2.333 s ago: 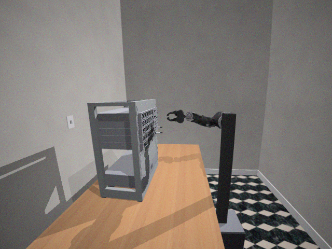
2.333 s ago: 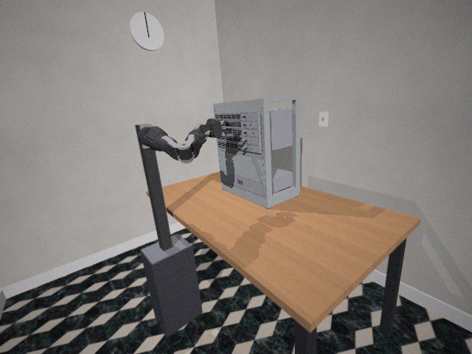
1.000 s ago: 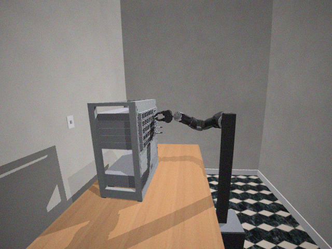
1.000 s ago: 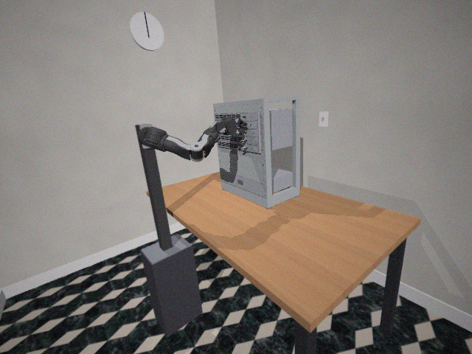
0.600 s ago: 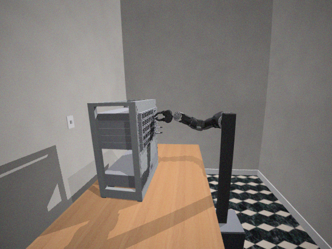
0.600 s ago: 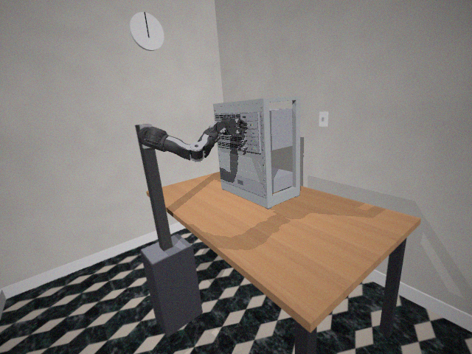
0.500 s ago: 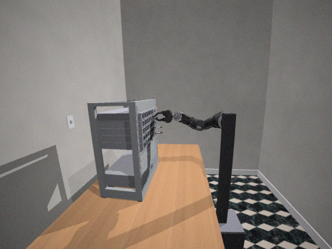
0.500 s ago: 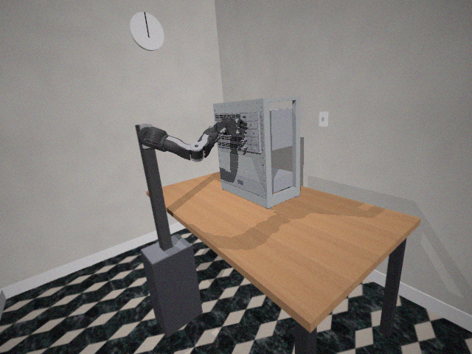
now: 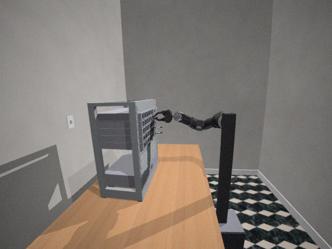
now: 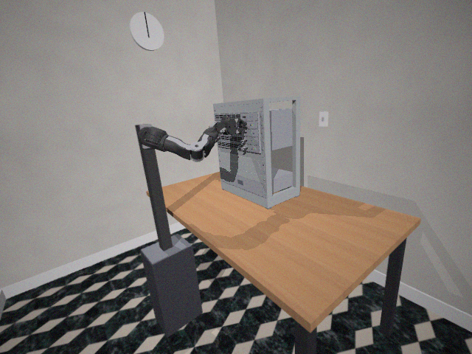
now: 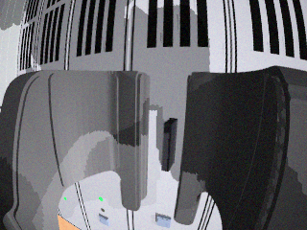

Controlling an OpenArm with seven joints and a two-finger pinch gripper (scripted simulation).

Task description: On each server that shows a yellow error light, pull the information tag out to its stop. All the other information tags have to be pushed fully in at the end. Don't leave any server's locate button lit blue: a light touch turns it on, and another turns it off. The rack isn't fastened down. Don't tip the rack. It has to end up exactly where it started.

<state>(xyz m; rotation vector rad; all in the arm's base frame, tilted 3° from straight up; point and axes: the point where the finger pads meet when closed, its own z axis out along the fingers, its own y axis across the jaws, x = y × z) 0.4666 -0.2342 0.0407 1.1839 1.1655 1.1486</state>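
Now: hand 5 cm short of the information tag.
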